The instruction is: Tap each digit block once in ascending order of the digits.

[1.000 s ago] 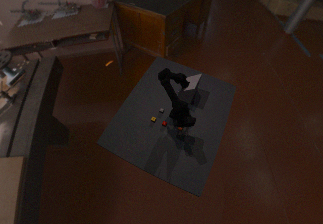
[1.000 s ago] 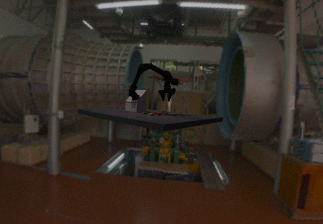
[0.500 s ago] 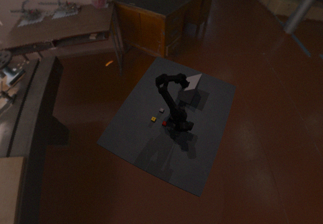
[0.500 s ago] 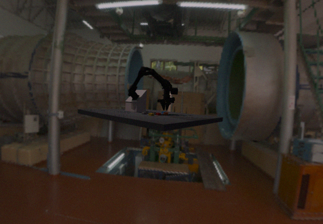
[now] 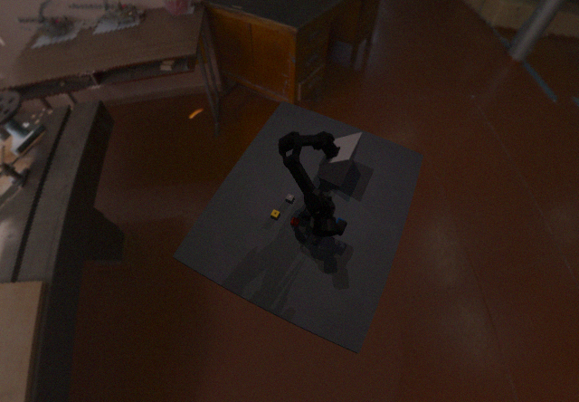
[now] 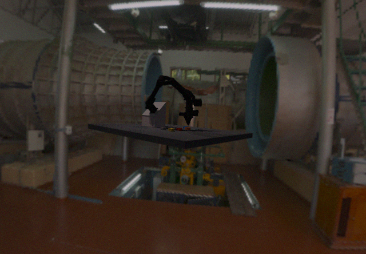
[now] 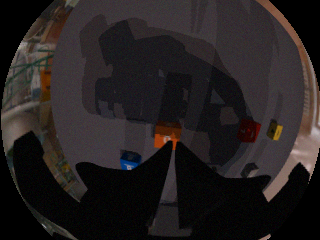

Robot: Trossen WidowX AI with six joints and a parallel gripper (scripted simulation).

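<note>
Now: gripper tip 3 cm above the orange block, 1 cm to the right of it and 1 cm past it. The rest, counted from my gripper tip: blue block 7 cm to the left, 7 cm behind, 3 cm below; white block 8 cm to the right, 8 cm behind, 3 cm below; red block 13 cm to the right, 3 cm below, 1 cm ahead.
</note>
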